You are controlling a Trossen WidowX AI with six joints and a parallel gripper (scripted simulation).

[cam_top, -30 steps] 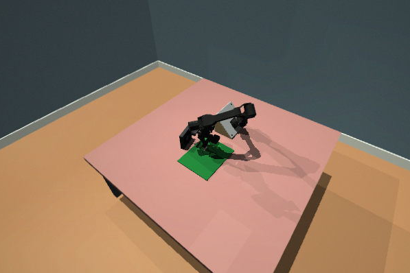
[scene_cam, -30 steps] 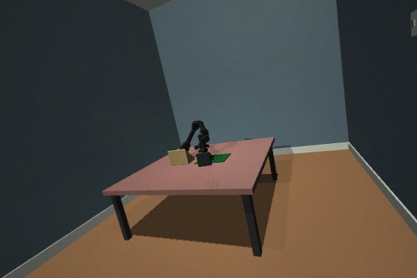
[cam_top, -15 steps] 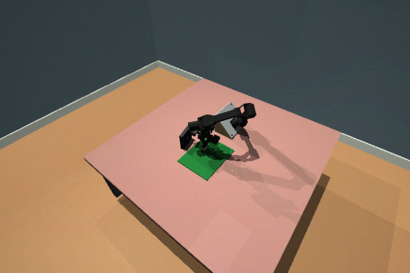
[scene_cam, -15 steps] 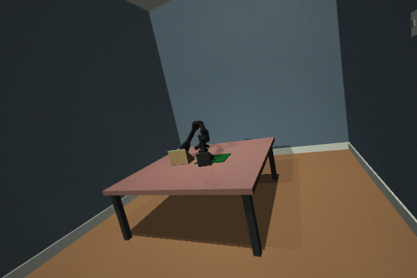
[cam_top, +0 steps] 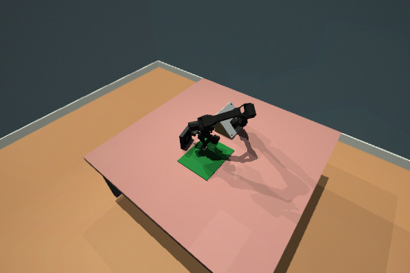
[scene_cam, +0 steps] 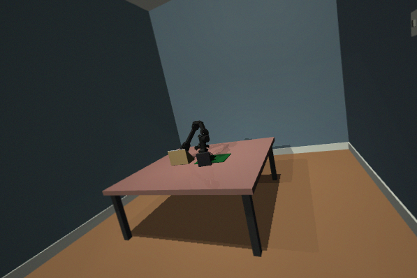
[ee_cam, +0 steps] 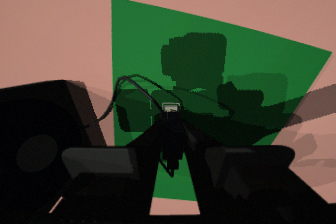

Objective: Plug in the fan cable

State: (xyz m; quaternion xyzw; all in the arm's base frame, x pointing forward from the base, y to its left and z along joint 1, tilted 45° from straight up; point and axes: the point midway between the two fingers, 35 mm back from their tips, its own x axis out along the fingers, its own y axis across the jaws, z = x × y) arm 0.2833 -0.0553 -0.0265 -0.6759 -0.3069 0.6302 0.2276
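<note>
Now: the pale four-pin fan header 1 cm ahead of my gripper tip and 4 cm below it. Also, from my gripper tip: green board: 5 cm ahead, 4 cm to the left, 5 cm below; black fan: 4 cm ahead, 12 cm to the right, 2 cm above; dark fan plug: 1 cm ahead, 1 cm above.
</note>
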